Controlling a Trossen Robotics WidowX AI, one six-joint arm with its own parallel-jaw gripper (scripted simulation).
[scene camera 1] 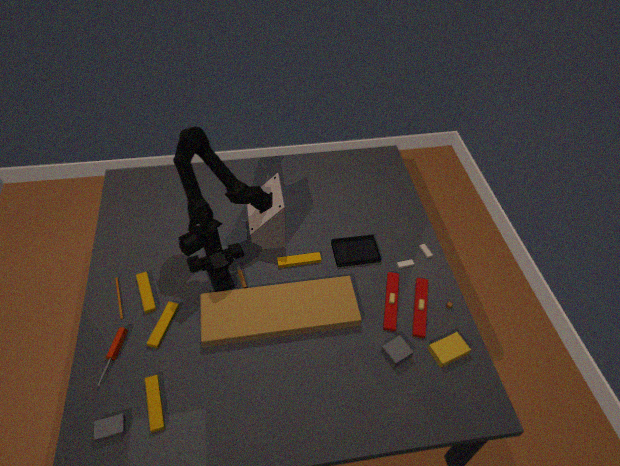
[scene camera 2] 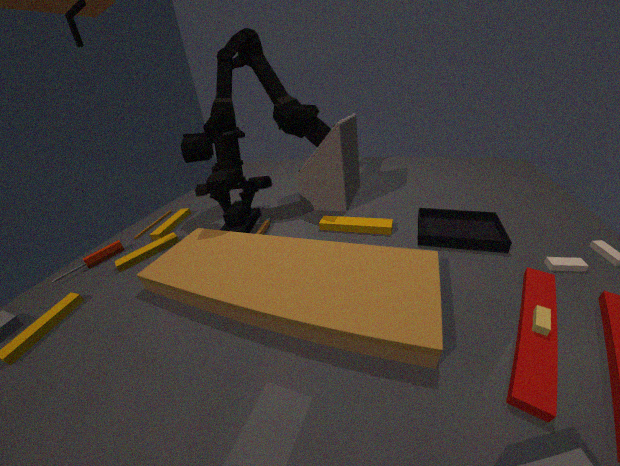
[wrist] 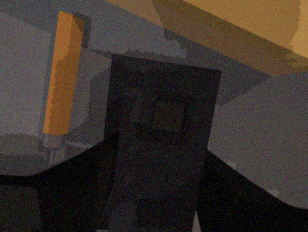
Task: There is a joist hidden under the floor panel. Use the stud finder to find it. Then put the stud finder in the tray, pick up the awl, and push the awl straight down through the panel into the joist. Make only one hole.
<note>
In view: my gripper (scene camera 2: 238,219), a stud finder (scene camera 2: 235,222), a yellow block (scene camera 1: 451,348), an awl (wrist: 69,34), a yellow bar (scene camera 2: 331,223), a yellow bar (scene camera 2: 123,263), a yellow bar (scene camera 1: 155,410) and a black tray (scene camera 2: 468,230).
The stud finder also shows in the wrist view (wrist: 157,174). My gripper shows as well in scene camera 1 (scene camera 1: 220,275) and in the wrist view (wrist: 156,142). The black tray shows as well in scene camera 1 (scene camera 1: 358,250). Scene camera 2 does not show the yellow block: it is out of frame. The wrist view does not show the yellow block: it is out of frame.
</note>
